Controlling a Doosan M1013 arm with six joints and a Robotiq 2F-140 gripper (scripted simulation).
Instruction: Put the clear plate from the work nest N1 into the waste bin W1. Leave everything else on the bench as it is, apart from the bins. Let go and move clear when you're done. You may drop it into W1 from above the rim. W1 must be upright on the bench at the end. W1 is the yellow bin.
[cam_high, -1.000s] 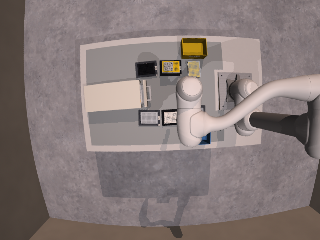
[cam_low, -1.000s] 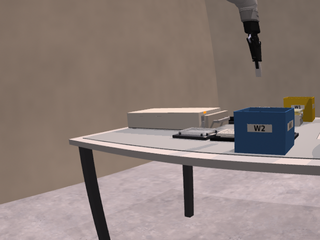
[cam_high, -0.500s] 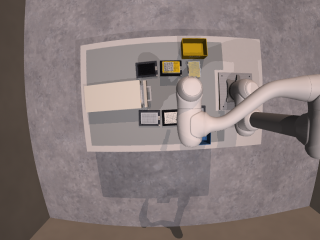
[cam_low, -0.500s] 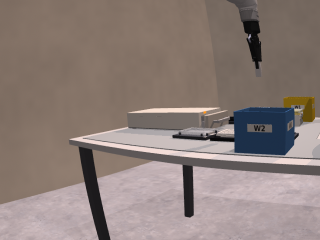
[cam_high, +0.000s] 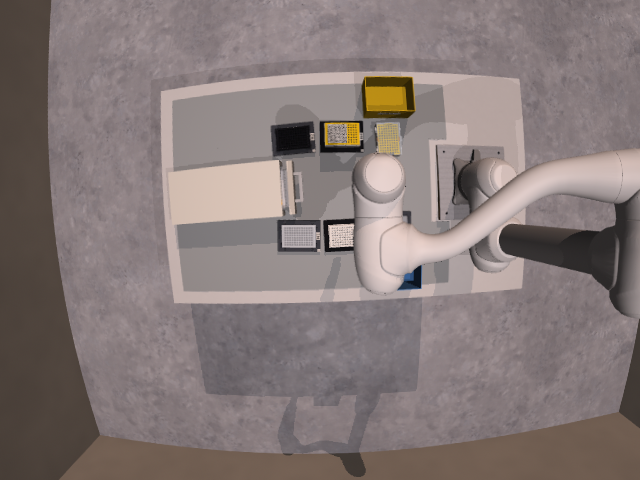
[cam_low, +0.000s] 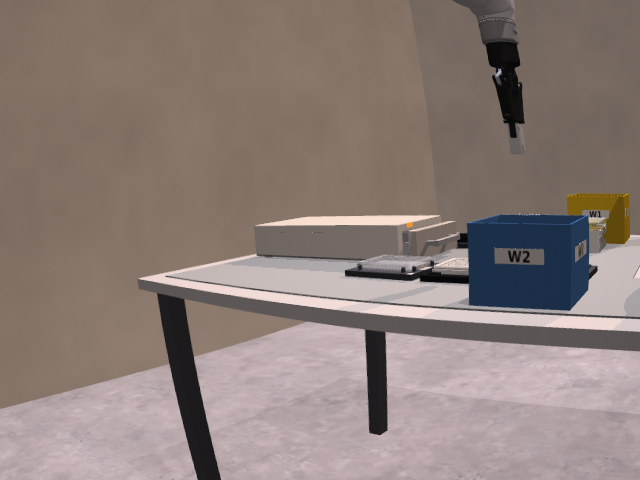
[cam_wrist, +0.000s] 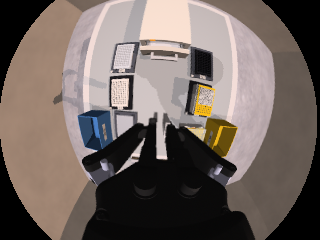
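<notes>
The clear plate lies 210 mm ahead of my hand, 200 mm to the left of it and 240 mm below it. The rest, counted from my hand: yellow rack: 50 mm ahead, 190 mm to the right, 200 mm below; white plate: 30 mm ahead, 190 mm to the left, 240 mm below; black plate: 240 mm ahead, 170 mm to the right, 240 mm below.
</notes>
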